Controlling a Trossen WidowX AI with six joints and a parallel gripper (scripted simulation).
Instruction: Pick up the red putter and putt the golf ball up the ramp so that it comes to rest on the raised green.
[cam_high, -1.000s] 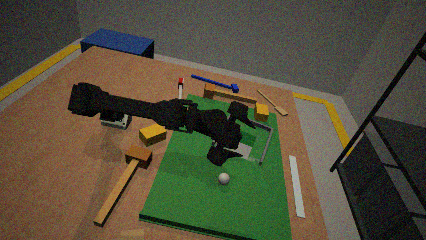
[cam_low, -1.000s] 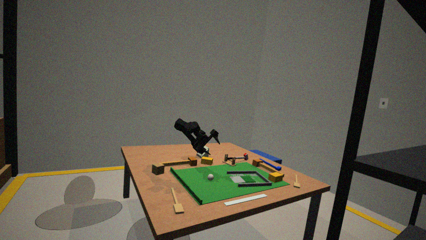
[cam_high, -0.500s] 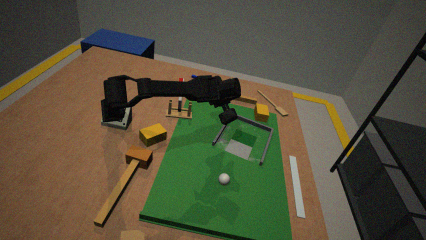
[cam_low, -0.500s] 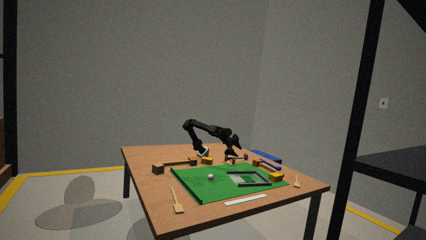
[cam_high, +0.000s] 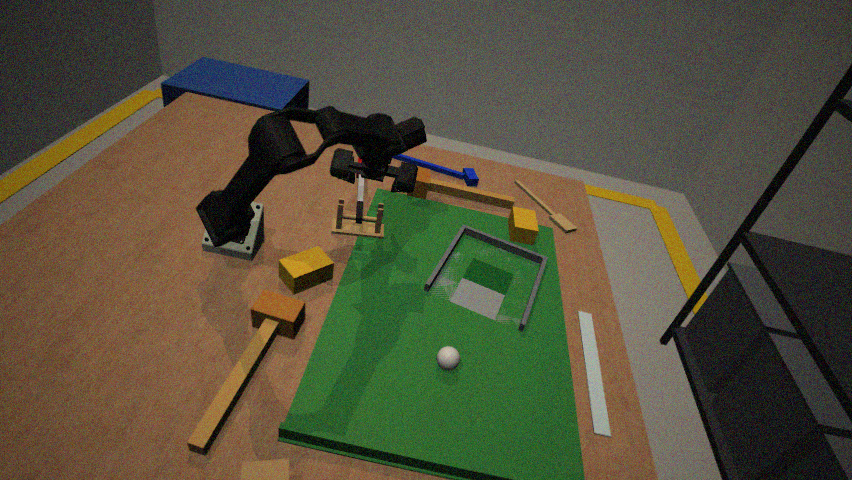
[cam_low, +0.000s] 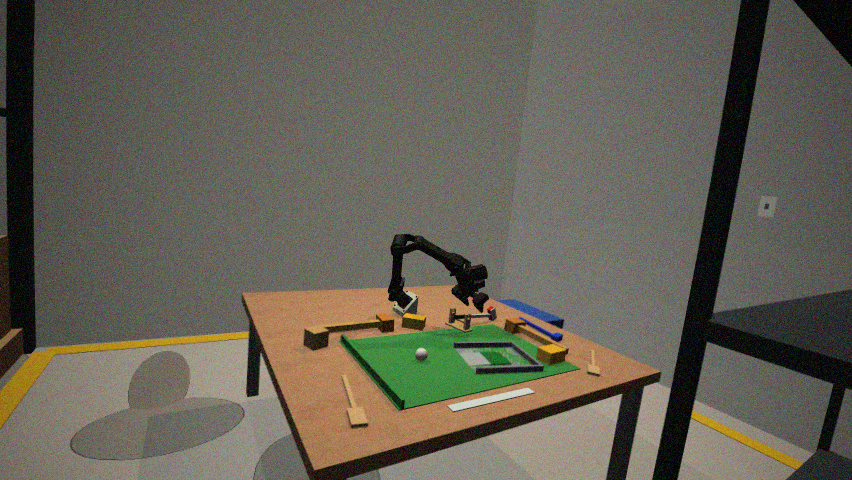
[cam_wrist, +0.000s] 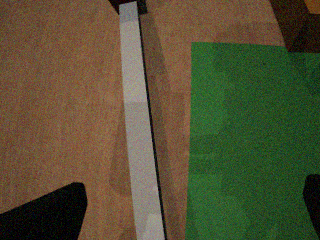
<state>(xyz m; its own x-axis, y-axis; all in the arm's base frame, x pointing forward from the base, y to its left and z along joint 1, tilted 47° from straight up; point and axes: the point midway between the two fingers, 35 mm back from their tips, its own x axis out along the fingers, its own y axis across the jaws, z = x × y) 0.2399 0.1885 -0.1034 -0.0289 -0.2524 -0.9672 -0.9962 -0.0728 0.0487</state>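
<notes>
Right now my gripper tip is 50 mm to the right of the red putter, 40 mm above it and 30 mm past it. From my gripper tip the other things lie so: blue putter 290 mm to the left, 120 mm ahead, 70 mm below; then green mat 240 mm to the right, 240 mm ahead, 80 mm below; then white golf ball 400 mm to the right, 240 mm ahead, 60 mm below.
</notes>
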